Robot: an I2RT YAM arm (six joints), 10 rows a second.
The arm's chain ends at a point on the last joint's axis. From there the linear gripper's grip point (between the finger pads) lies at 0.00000 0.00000 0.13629 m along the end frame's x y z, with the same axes.
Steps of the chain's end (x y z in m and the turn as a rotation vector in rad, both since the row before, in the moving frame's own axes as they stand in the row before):
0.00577, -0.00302, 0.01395, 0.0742, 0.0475, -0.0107
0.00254, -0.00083, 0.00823, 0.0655, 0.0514, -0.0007
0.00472, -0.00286, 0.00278, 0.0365, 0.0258, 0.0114
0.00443, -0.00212, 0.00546, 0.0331, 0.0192, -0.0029
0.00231, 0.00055, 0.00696, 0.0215, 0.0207, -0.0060
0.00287, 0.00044, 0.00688, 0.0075, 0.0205, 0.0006
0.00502, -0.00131, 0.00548, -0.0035, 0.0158, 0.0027
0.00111, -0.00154, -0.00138, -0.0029, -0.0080, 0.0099
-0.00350, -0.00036, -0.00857, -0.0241, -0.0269, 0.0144
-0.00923, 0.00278, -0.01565, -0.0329, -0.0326, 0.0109
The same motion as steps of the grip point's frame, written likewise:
0.01218, -0.01315, 0.01342, 0.0742, 0.0475, -0.0107
0.00953, -0.00975, 0.00776, 0.0655, 0.0514, -0.0007
0.00826, -0.00781, 0.00264, 0.0365, 0.0258, 0.0114
0.00704, -0.00663, 0.00536, 0.0331, 0.0192, -0.0029
0.00512, -0.00239, 0.00690, 0.0215, 0.0207, -0.0060
0.00566, -0.00058, 0.00685, 0.0075, 0.0205, 0.0006
0.00717, -0.00083, 0.00546, -0.0035, 0.0158, 0.0027
0.00002, -0.00115, -0.00138, -0.0029, -0.0080, 0.0099
-0.00719, 0.00290, -0.00866, -0.0241, -0.0269, 0.0144
-0.01370, 0.00724, -0.01580, -0.0329, -0.0326, 0.0109

